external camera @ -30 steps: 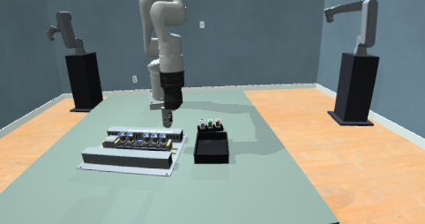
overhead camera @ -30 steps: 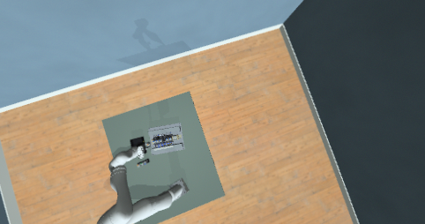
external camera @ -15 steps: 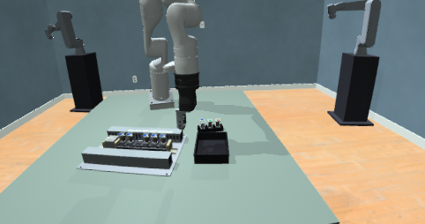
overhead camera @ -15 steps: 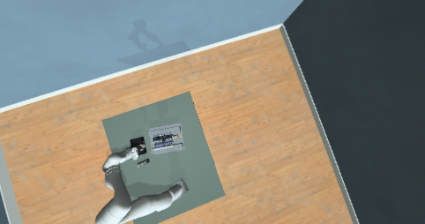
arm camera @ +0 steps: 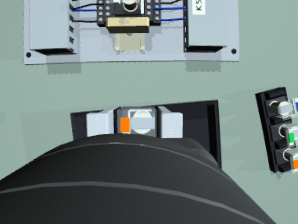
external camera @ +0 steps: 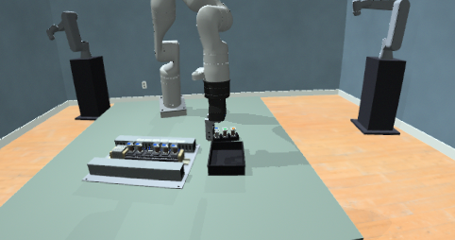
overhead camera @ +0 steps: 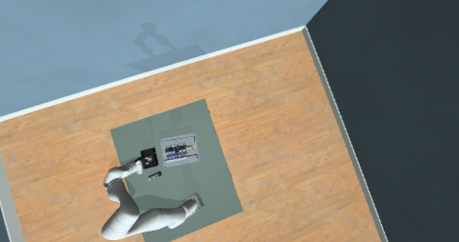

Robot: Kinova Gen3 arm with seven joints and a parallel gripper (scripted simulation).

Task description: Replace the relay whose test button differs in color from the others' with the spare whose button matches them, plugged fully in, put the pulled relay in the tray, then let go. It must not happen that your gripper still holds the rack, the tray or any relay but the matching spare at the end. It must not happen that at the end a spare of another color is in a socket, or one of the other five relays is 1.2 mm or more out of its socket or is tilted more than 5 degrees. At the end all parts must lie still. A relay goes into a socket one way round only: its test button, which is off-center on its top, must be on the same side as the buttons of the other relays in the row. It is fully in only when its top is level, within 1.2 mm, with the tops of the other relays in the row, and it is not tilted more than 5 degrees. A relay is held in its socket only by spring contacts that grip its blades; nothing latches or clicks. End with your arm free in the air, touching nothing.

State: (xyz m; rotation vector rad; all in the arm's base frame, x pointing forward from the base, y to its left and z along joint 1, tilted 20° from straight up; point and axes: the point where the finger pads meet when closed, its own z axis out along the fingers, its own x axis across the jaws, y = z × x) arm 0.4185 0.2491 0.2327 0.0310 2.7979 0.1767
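The black tray is 10 mm behind my hand, 50 mm to the left of it and 90 mm below it. Round my hand: small black stand 180 mm behind, 30 mm to the left, 100 mm below.
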